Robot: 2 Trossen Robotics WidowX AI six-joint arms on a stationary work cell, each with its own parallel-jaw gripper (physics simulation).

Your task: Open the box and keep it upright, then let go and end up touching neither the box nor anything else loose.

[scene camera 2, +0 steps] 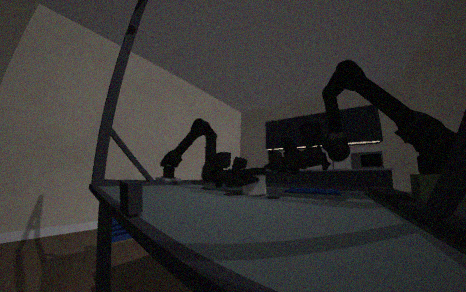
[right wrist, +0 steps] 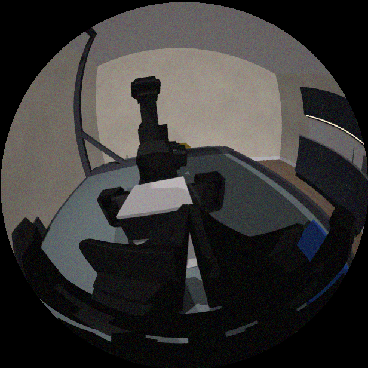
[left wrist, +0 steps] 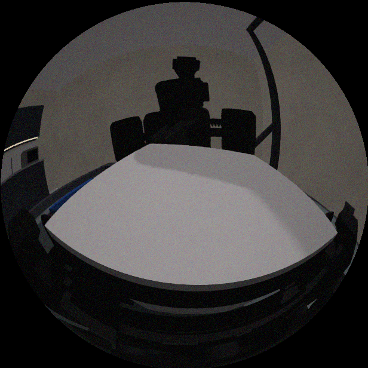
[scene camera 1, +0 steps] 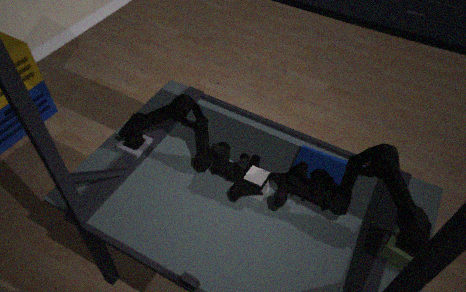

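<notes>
The small white box stands upright on the table. Its pale lid lies over the top, and a dark band runs below it; no open gap is clear in the dim light. My left gripper is shut on the box, its fingers at two opposite sides. My right gripper is shut and empty, its tips close to the box's facing side, near the lid edge. Whether they touch is not clear. In the left wrist view the lid hides the right fingertips.
A blue flat object lies at the table's back edge, behind my right arm. Dark frame posts rise at the table's sides. Both arms reach in low over the middle, with their wrists close to each other.
</notes>
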